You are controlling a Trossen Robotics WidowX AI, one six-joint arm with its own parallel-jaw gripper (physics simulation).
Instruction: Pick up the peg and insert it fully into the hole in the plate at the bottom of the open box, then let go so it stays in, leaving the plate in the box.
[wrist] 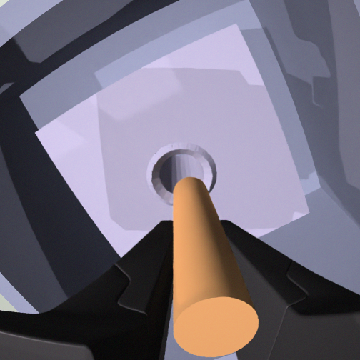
Scene:
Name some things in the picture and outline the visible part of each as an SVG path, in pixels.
My gripper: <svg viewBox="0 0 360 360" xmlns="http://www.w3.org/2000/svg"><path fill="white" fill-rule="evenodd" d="M220 220L259 320L258 328L253 338L241 349L235 351L237 360L360 360L360 295L314 273L296 261L292 261L288 256L264 243L264 241L256 238L256 236L249 234L249 232L241 229L241 227L231 221ZM173 220L159 221L153 229L101 276L53 309L38 314L0 310L0 360L164 360L173 298Z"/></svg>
A box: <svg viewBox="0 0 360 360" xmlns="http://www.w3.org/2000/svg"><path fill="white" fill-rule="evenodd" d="M172 298L164 360L237 360L235 351L223 356L207 357L197 356L182 349L176 343L173 334ZM0 6L0 294L17 311L38 314L53 309L97 279L121 258L101 233L73 191L71 191L69 185L61 176L44 146L39 141L35 131L76 106L76 104L89 98L89 96L96 94L96 92L131 74L133 71L182 46L186 46L232 24L238 26L264 82L271 103L274 106L309 209L308 214L257 238L288 256L292 261L296 261L314 273L360 295L360 0L8 0Z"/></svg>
A pale lilac plate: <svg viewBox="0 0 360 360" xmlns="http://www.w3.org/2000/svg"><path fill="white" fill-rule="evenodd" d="M236 24L215 31L146 64L131 74L115 81L113 84L106 86L104 89L96 92L96 94L89 96L89 98L76 104L76 106L35 131L36 136L61 176L69 185L71 191L73 191L76 198L120 257L126 254L159 221L173 220L174 186L180 179L186 176L194 176L204 182L219 220L229 220L241 227L241 229L249 232L249 234L256 236L256 238L309 213L304 191L274 106L271 103L254 59Z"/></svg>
An orange peg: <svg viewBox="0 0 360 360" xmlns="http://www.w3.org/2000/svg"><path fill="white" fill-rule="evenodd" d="M186 176L175 184L173 190L174 339L182 349L191 354L207 357L223 356L245 346L256 334L259 320L206 185L201 179L194 176Z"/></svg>

